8 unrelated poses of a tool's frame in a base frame.
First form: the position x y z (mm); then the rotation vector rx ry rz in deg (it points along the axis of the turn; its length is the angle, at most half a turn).
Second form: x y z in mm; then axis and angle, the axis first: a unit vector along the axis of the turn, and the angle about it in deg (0 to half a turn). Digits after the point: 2 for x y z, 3 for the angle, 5 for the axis.
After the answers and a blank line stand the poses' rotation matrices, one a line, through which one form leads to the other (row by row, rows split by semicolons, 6 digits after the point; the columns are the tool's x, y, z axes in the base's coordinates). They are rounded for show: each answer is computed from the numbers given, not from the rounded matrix.
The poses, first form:
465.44 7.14 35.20 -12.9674 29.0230 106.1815
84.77 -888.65 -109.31 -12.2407 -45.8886 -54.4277
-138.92 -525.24 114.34 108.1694 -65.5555 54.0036
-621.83 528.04 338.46 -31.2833 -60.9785 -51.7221
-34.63 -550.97 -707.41 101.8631 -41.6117 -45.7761
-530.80 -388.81 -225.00 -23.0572 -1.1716 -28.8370
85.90 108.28 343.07 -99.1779 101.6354 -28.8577
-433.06 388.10 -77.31 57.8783 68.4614 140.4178
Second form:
465.44 7.14 35.20 -0.11699 0.26185 0.95799 110.838
84.77 -888.65 -109.31 -0.16946 -0.63526 -0.75348 72.236
-138.92 -525.24 114.34 0.78651 -0.47666 0.39267 137.530
-621.83 528.04 338.46 -0.36435 -0.71020 -0.60239 85.862
-34.63 -550.97 -707.41 0.85472 -0.34916 -0.38410 119.177
-530.80 -388.81 -225.00 -0.62418 -0.03172 -0.78064 36.940
85.90 108.28 343.07 -0.68441 0.70137 -0.19914 144.910
-433.06 388.10 -77.31 0.34742 0.41094 0.84287 166.595

-0.337165 -0.936863 0.092775; 0.853797 -0.262766 0.449426; -0.396673 0.230742 0.888487
0.325059 0.792353 -0.516249; -0.642744 0.585536 0.493991; 0.693698 0.171240 0.699614
0.337275 -0.916572 0.214804; -0.386312 -0.342829 -0.856289; 0.858492 0.205824 -0.469711
0.195336 0.840902 -0.504705; -0.360736 0.540146 0.760337; 0.911983 0.033545 0.408853
0.599196 -0.108555 -0.793209; -0.779292 -0.306159 -0.546783; -0.183492 0.945771 -0.268045
0.877469 0.473124 0.078750; -0.465176 0.799465 0.380088; 0.116871 -0.370148 0.921592
0.033458 -0.758326 0.651016; -0.987288 0.076189 0.139487; -0.155377 -0.647407 -0.746138
-0.734646 0.086251 0.672946; 0.477049 -0.639608 0.602766; 0.482410 0.763847 0.428740

